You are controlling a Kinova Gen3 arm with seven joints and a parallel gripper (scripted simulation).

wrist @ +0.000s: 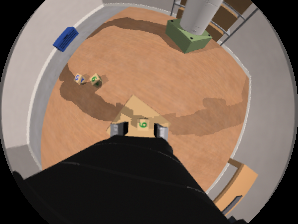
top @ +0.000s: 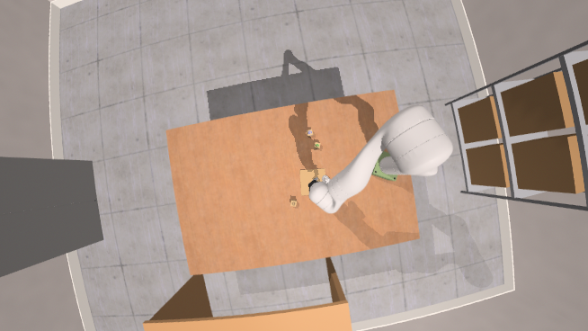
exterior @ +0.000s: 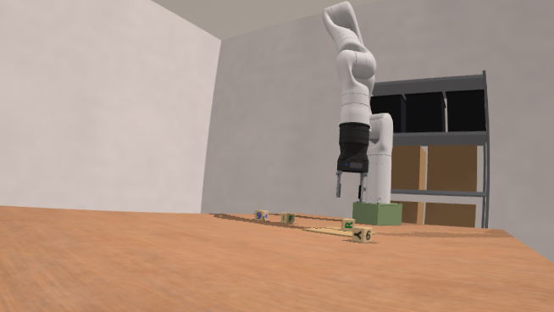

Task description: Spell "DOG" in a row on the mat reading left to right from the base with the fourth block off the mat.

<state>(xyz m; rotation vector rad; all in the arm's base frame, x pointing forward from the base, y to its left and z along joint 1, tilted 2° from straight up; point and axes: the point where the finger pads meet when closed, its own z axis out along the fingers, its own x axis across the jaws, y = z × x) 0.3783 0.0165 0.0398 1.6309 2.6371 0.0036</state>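
My gripper is now 8 cm above the wooden block. Also, from my hand: green-lettered block 4 cm behind, 20 cm to the right, 9 cm below; tan mat 2 cm ahead, 1 cm to the right, 10 cm below; blue-lettered block 2 cm behind, 27 cm to the right, 9 cm below.
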